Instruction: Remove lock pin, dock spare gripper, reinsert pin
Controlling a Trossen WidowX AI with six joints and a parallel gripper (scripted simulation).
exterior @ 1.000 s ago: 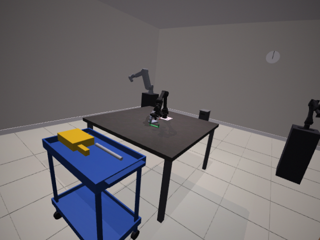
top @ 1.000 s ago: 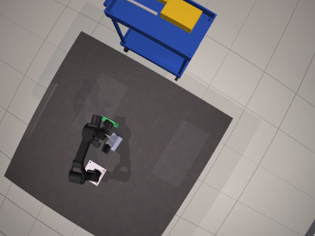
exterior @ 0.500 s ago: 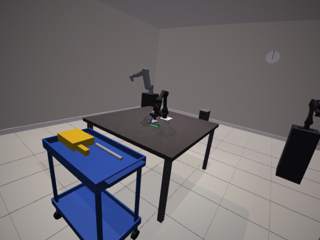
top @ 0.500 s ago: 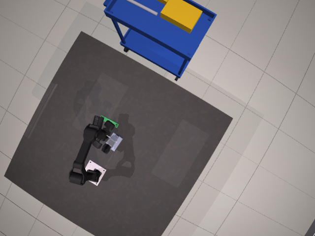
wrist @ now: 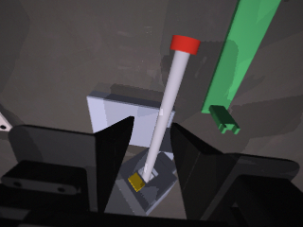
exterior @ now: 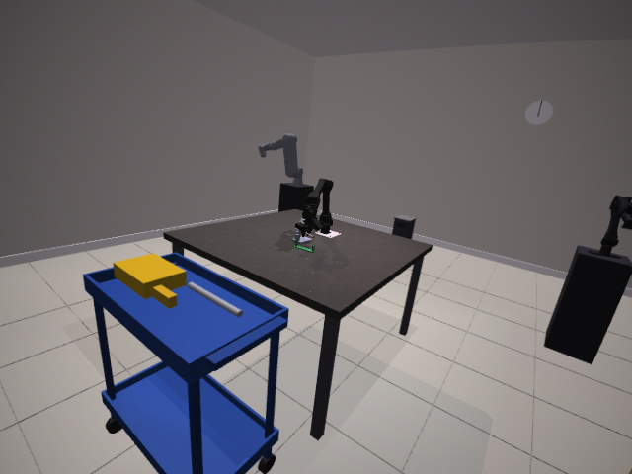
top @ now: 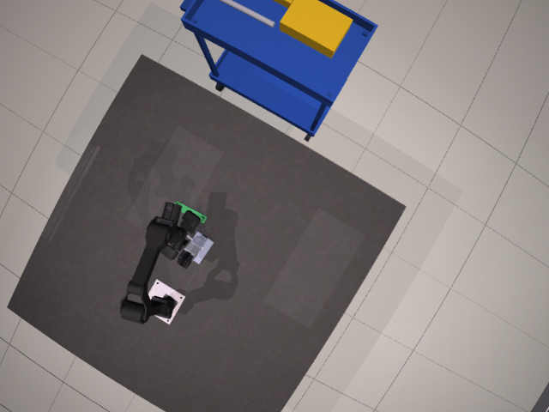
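The grey mount is 4 cm to the right of my gripper tip and 1 cm behind it. From my gripper tip the other things lie so: green flat bracket (7 cm ahead, 6 cm to the left, 3 cm below); spare gripper (7 cm above, 5 cm to the right, 3 cm behind).
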